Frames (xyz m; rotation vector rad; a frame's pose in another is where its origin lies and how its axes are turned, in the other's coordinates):
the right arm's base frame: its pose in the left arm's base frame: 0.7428 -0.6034 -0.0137 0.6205 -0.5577 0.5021
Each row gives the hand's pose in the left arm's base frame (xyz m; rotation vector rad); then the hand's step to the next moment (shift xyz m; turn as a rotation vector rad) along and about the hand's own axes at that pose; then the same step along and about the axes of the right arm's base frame.
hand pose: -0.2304 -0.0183 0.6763 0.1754 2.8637 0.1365
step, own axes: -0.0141 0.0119 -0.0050 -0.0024 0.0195 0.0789
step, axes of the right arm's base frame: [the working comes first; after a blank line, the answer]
step, axes of the left arm's base frame: 0.0134 0.0095 0.0098 0.0258 0.0250 -0.0730

0.0185 0.0027 -0.0040 -0.0193 -0.0265 -0.0744
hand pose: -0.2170 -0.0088 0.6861 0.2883 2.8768 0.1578
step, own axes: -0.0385 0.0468 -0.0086 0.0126 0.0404 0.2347
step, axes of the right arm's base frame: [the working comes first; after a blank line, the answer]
step, axes of the left arm's base frame: 0.0429 0.0369 0.0233 0.0547 0.0613 -0.2239

0.0560 0.0102 -0.0225 -0.0814 -0.0778 -0.2102
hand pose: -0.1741 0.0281 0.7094 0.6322 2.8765 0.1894
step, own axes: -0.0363 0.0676 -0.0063 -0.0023 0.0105 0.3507
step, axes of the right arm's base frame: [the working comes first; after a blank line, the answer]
step, axes of the left arm's base frame: 0.0582 0.0449 0.0230 0.0805 0.0377 -0.3394

0.0692 0.0067 -0.0331 -0.1400 -0.1555 -0.2817
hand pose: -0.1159 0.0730 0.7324 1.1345 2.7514 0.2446
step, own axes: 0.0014 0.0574 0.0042 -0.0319 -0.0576 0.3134
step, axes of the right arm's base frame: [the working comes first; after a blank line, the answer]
step, axes of the left arm's base frame: 0.0391 0.0415 0.0078 0.0471 -0.0343 -0.3149

0.0448 0.0095 -0.0349 -0.1687 -0.1771 -0.2067
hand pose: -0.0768 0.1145 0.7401 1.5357 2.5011 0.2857
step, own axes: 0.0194 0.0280 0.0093 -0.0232 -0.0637 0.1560
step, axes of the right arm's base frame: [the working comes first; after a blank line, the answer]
step, axes of the left arm's base frame: 0.0178 0.0304 -0.0028 -0.0033 -0.0392 -0.1655

0.0195 0.0099 -0.0277 -0.1151 -0.0915 -0.0855
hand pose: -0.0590 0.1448 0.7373 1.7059 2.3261 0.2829
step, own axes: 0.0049 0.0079 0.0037 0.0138 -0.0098 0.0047
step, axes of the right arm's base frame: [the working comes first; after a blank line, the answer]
step, axes of the left arm's base frame: 0.0069 0.0071 -0.0016 -0.0114 0.0103 -0.0085

0.0060 0.0003 -0.0080 -0.0109 0.0106 -0.0087
